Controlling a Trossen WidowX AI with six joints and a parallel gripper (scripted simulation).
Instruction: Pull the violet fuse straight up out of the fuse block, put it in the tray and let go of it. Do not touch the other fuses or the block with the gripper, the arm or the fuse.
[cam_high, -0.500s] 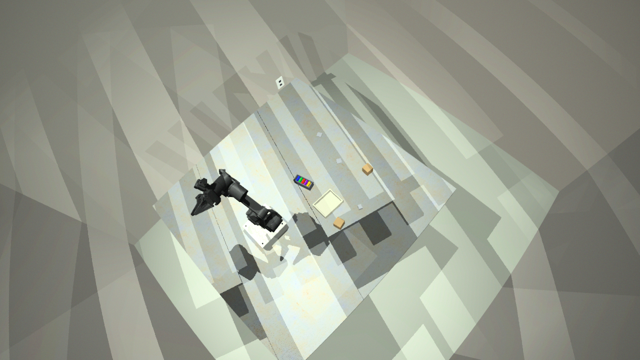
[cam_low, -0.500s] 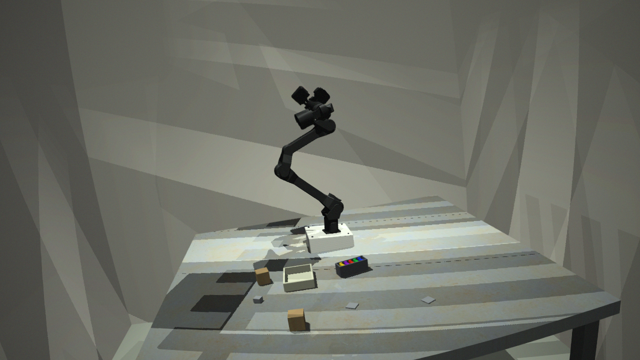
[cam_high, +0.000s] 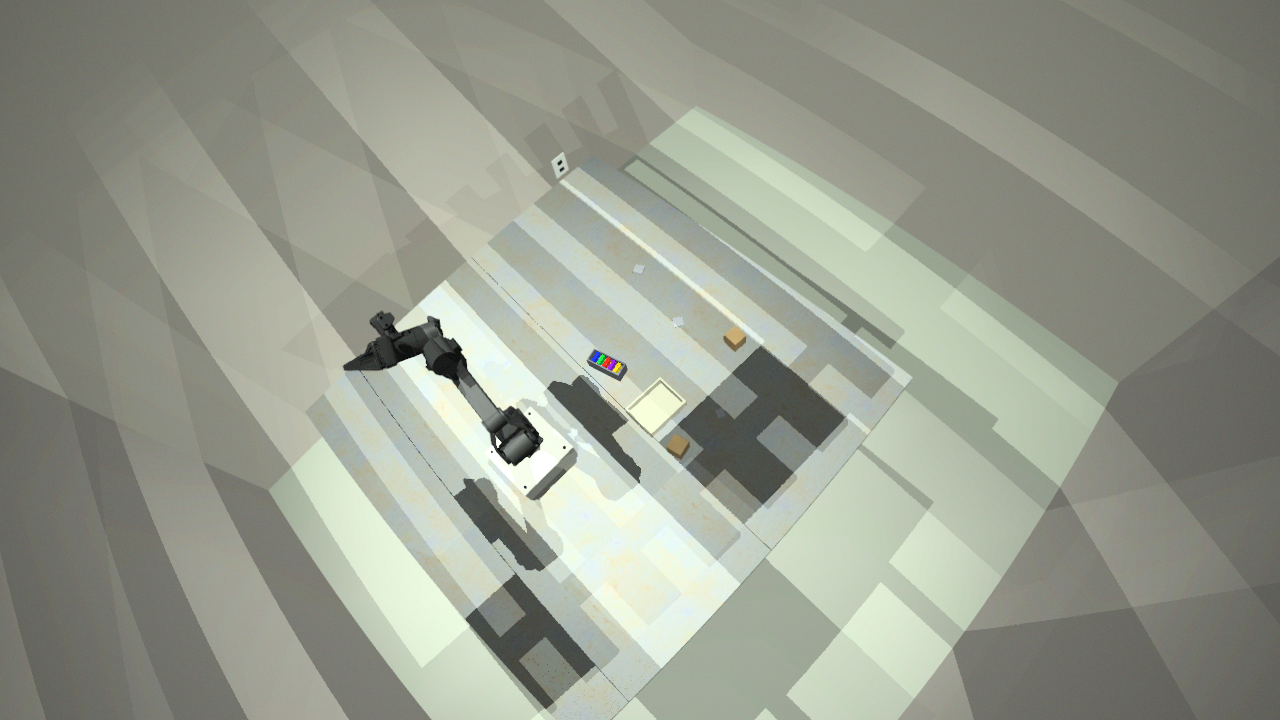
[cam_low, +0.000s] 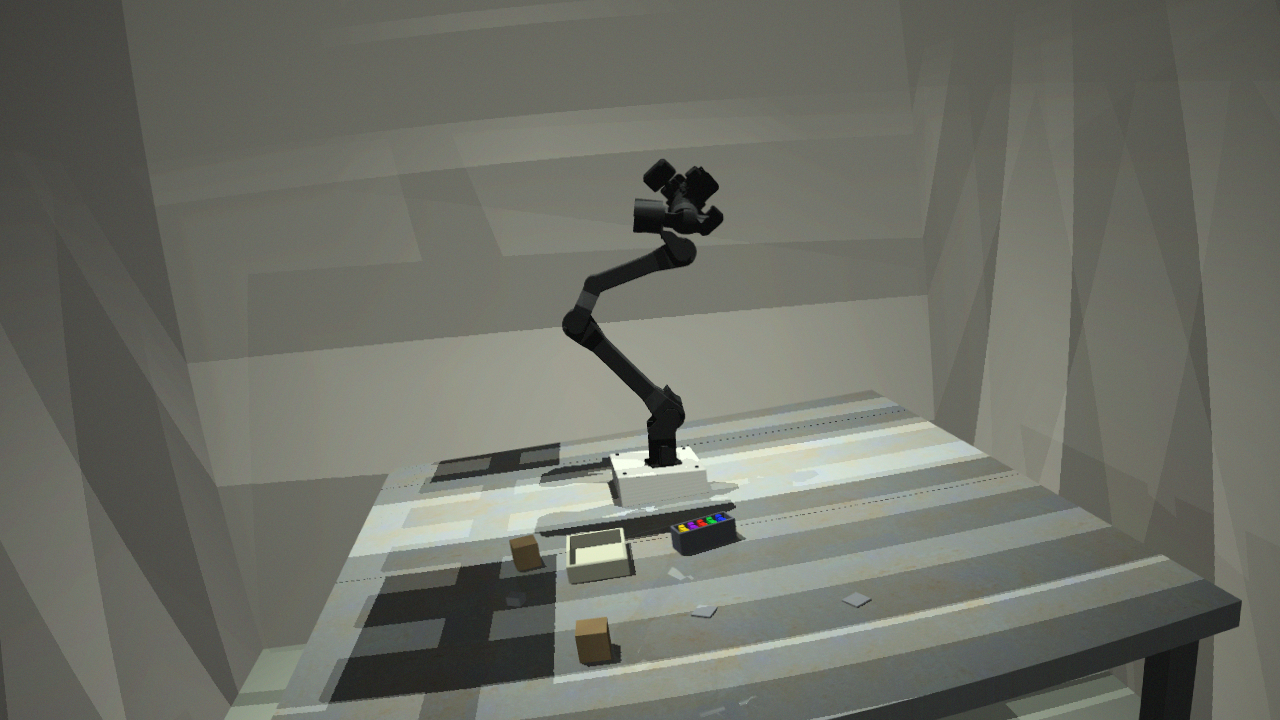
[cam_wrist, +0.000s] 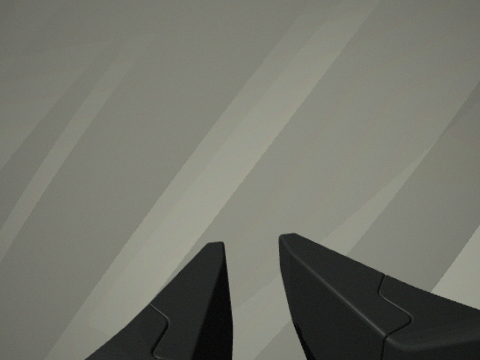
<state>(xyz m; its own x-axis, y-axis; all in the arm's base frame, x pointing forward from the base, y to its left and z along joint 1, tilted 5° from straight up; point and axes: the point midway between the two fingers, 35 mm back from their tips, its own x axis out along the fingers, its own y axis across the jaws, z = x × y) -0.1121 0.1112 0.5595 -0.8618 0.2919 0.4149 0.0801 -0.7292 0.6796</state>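
The violet fuse is 590 mm below my gripper tip, 470 mm ahead of it and 210 mm to the right of it. Also, from my gripper tip: blue fuse 590 mm below, 460 mm ahead, 160 mm to the right; then red fuse 590 mm below, 460 mm ahead, 200 mm to the right; then green fuse 590 mm below, 460 mm ahead, 180 mm to the right.
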